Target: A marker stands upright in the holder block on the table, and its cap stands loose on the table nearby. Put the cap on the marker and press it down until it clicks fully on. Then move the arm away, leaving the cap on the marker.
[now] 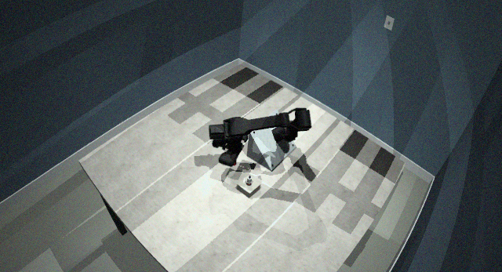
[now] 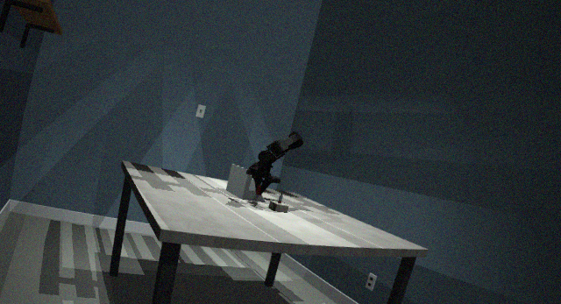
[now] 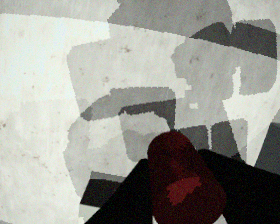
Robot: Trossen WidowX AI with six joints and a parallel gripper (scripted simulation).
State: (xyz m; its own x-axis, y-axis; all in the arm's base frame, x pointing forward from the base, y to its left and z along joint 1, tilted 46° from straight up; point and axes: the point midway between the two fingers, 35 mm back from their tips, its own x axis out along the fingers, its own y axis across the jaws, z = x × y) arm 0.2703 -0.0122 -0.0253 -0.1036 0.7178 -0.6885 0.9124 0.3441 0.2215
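Now: the holder block 2 cm ahead of my gripper tip, 12 cm to the left of it and 5 cm below it. From my gripper tip the other things lie so: red cap (1 cm above).
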